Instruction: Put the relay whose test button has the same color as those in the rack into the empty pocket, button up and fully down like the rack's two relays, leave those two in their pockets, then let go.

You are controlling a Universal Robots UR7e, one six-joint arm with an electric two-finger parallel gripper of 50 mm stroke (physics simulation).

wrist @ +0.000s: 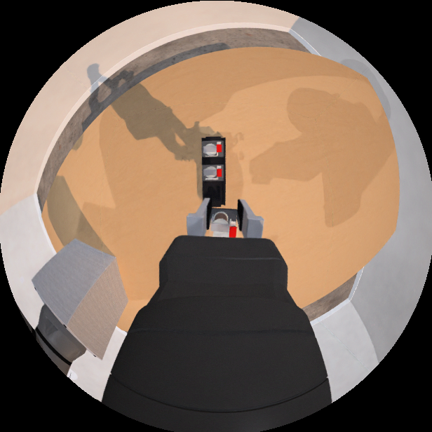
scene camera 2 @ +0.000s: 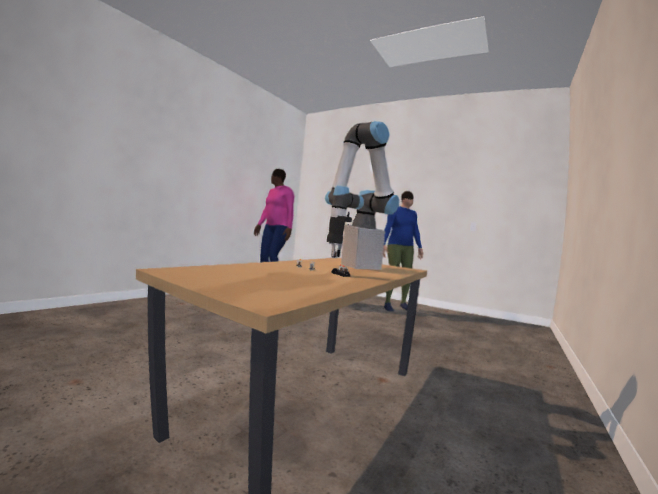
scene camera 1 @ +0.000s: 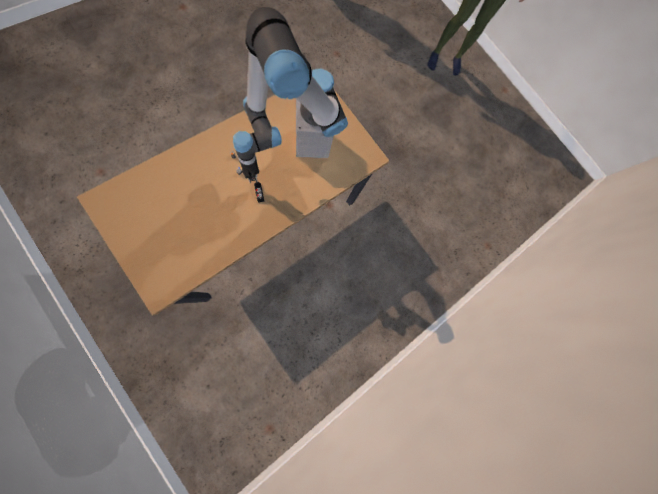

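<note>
Visible in the pictures: a black rack, a red-button relay and my gripper.
</note>
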